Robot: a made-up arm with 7 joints.
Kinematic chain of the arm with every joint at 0, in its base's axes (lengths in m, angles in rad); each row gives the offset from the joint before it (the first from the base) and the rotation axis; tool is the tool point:
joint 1: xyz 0 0 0.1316 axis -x
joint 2: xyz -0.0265 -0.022 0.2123 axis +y
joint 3: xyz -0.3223 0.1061 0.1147 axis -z
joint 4: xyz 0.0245 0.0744 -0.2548 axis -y
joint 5: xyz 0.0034 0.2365 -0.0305 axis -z
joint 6: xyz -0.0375 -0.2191 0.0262 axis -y
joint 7: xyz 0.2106 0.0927 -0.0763 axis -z
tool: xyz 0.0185 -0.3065 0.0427
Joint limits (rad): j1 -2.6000..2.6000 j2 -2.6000..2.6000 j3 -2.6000..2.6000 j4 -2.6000..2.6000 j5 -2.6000..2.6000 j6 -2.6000..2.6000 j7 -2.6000..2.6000
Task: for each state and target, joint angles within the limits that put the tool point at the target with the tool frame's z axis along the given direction. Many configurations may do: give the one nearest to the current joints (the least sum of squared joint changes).
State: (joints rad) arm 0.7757 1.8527 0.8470 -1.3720 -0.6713 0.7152 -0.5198
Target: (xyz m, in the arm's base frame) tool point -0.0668 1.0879 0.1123 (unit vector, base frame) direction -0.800 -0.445 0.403
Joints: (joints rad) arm 1.0859 2.5420 0.0587 -2.1877 -1.1396 0.6058 -0.5912
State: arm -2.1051 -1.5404 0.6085 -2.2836 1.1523 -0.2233 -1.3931
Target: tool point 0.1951 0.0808 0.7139 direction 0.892 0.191 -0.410
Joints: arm -2.3148 -1.9855 0.1844 -2.1825 0.5279 -1.1842 -1.7984
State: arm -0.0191 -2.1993 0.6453 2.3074 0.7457 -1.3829 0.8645
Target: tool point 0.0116 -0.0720 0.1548 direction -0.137 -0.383 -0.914
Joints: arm 0.7151 -1.5432 0.3937 2.5704 0.0847 -1.1125 0.3118
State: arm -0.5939 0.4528 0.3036 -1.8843 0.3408 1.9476 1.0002
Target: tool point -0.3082 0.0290 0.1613 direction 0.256 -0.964 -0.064
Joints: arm -1.3042 -0.2410 0.4938 -2.2311 -0.0570 1.6345 0.7839
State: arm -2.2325 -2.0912 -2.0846 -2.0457 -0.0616 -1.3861 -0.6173
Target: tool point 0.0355 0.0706 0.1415 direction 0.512 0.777 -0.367
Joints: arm -2.6000 -2.3821 -1.3830 -2.5678 -0.2759 -1.8295 -0.3437
